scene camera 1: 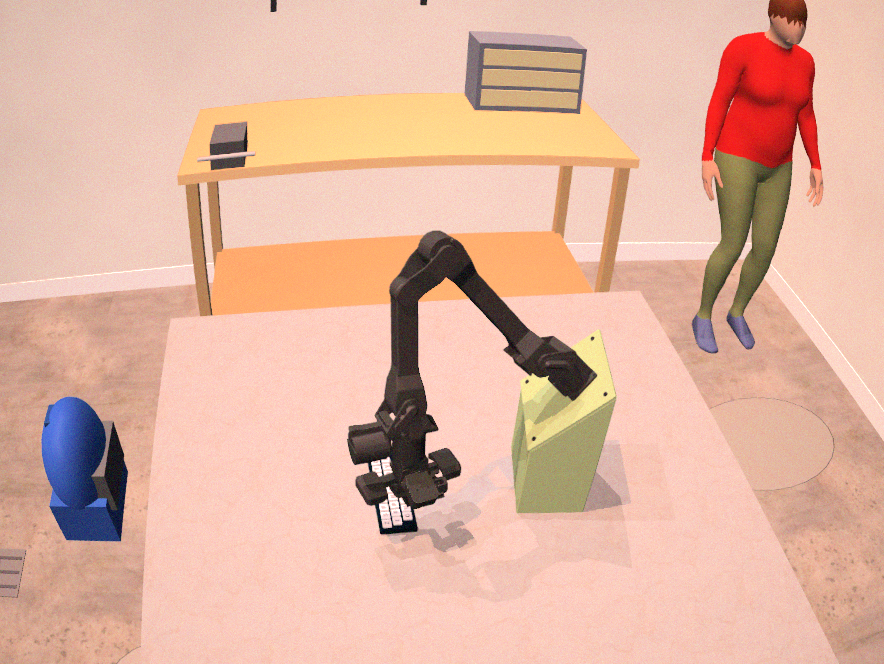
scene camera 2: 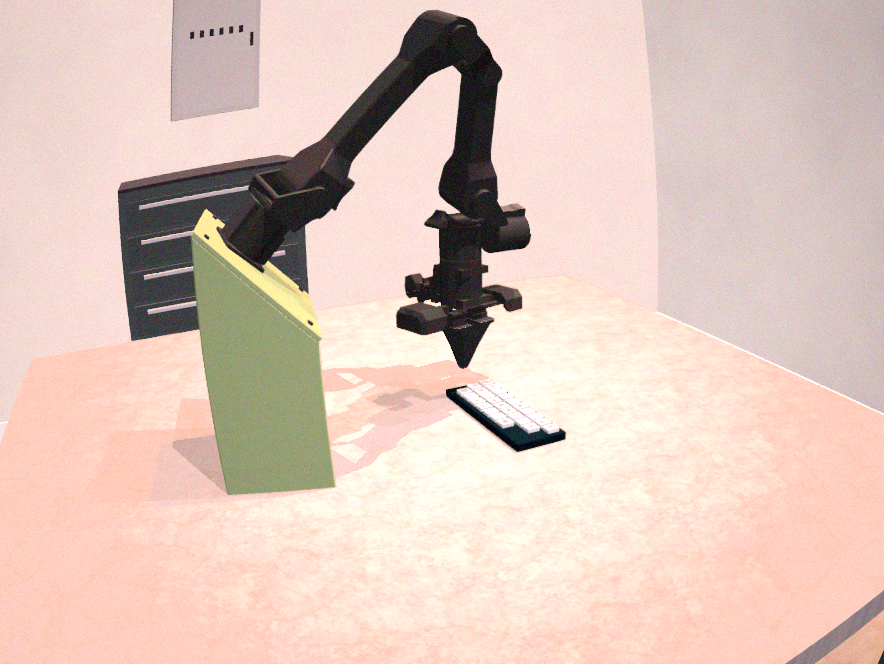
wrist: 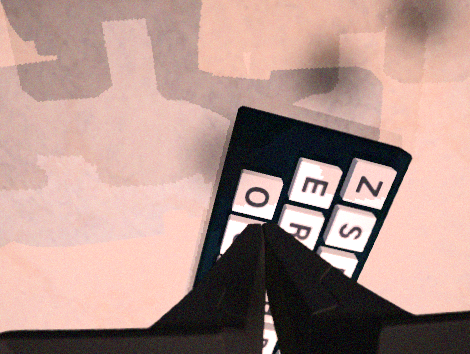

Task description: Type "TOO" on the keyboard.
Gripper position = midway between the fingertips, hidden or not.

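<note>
The gripper (scene camera 2: 463, 367) is also visible elsewhere: the gripper (scene camera 1: 408, 505), the gripper (wrist: 261, 236). A key (wrist: 256, 194) is visible.
</note>
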